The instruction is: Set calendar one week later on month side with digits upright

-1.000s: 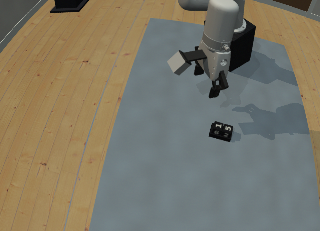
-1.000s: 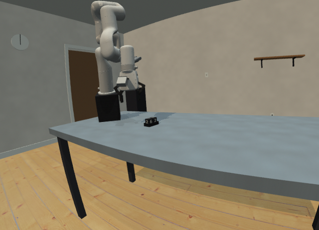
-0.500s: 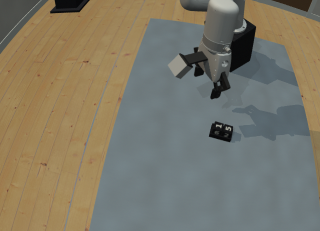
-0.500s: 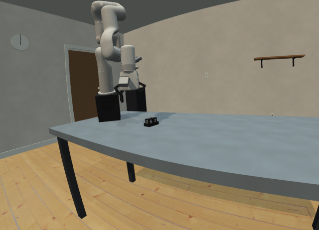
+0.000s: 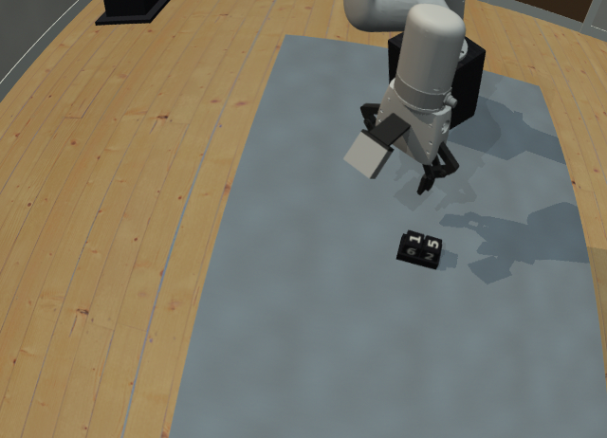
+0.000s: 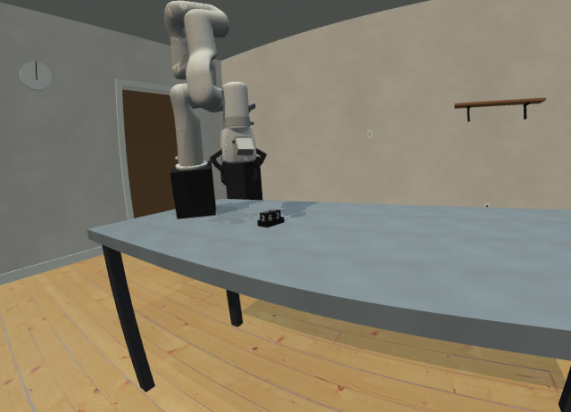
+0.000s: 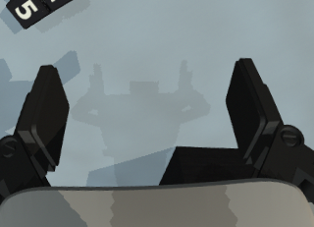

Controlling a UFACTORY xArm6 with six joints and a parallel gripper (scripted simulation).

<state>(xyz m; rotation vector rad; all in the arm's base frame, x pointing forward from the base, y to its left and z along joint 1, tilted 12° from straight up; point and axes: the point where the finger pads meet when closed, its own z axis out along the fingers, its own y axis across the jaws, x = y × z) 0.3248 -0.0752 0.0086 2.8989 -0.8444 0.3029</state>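
Now: hand 5 cm short of the black tray, 6 cm to the right of it and 13 cm above it.
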